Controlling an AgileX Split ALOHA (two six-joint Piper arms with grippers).
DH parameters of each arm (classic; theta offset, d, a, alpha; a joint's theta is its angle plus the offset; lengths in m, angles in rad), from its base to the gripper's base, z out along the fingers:
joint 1: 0 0.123 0 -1.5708
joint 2: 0.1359 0 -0.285 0
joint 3: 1.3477 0 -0.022 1.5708
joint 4: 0 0.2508 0 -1.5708
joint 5: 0 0 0.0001 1.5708
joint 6: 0 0.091 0 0
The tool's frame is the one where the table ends.
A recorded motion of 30 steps. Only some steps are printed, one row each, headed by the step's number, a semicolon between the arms.
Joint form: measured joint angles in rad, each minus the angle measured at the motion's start. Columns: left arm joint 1, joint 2, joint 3, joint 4, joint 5, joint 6; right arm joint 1, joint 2, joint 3, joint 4, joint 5, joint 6.
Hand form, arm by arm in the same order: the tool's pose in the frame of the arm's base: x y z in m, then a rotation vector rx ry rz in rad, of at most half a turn. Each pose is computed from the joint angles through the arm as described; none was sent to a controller.
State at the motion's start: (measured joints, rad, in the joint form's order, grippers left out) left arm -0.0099 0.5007 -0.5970 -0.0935 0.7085 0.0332; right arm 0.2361 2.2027 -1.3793 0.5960 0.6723 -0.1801
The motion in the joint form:
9: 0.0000 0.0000 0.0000 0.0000 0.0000 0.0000; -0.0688 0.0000 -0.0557 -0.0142 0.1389 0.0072
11: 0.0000 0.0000 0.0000 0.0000 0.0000 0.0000; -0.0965 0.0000 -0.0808 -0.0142 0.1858 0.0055
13: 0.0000 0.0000 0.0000 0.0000 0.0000 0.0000; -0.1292 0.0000 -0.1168 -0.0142 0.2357 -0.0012
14: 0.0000 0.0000 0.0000 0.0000 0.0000 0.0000; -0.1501 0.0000 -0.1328 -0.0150 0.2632 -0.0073
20: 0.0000 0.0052 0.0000 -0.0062 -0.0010 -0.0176; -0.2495 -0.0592 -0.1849 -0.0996 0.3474 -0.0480
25: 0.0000 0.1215 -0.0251 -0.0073 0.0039 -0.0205; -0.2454 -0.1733 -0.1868 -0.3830 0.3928 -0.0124
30: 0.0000 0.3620 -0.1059 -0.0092 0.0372 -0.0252; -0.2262 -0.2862 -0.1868 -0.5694 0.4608 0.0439
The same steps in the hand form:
9: 0.0920 -0.0064 0.3144 0.0075 2.0939 -0.0925; 0.4087 0.1058 0.1051 0.0747 2.9916 0.6609
11: 0.0920 -0.0064 0.3144 0.0075 2.0939 -0.0925; 0.4128 0.0963 0.1108 0.0899 3.0008 0.6831
13: 0.0920 -0.0064 0.3144 0.0075 2.0939 -0.0925; 0.4190 0.0846 0.1190 0.0994 2.9994 0.7061
14: 0.0920 -0.0064 0.3144 0.0075 2.0939 -0.0925; 0.4215 0.0767 0.1228 0.1056 3.0012 0.7170
20: 0.0930 -0.0068 0.3140 -0.0138 2.0982 -0.1102; 0.4271 0.0312 0.1577 0.0543 2.9664 0.6319
25: 0.1146 -0.0071 0.3096 -0.0220 2.1942 -0.1136; 0.4134 0.0130 0.1989 -0.1369 2.9788 0.2677
30: 0.1595 -0.0079 0.3002 -0.0359 2.3870 -0.1197; 0.3956 0.0061 0.2420 -0.2029 2.9589 0.0207

